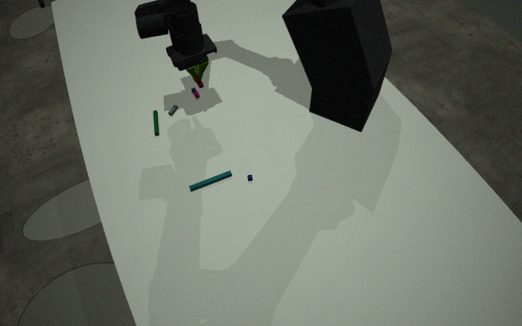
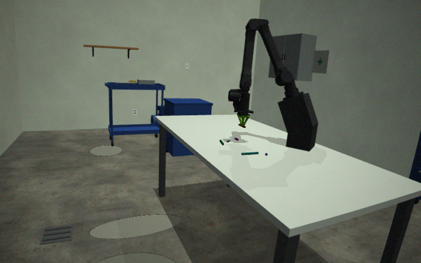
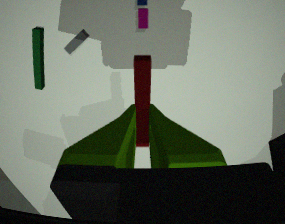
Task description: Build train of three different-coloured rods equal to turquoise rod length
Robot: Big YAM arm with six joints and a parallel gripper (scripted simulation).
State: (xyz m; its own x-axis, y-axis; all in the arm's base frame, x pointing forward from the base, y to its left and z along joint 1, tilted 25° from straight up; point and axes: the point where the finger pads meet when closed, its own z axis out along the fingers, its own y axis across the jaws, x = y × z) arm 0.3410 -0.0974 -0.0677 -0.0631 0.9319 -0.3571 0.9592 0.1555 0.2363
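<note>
Now: the magenta rod 50 mm to the right of my hand and 100 mm below it. From my hand the other things lie so: green rod: 130 mm ahead, 100 mm below; then grey rod: 80 mm ahead, 20 mm to the right, 100 mm below; then red rod: 10 mm to the right, 10 mm below.
</note>
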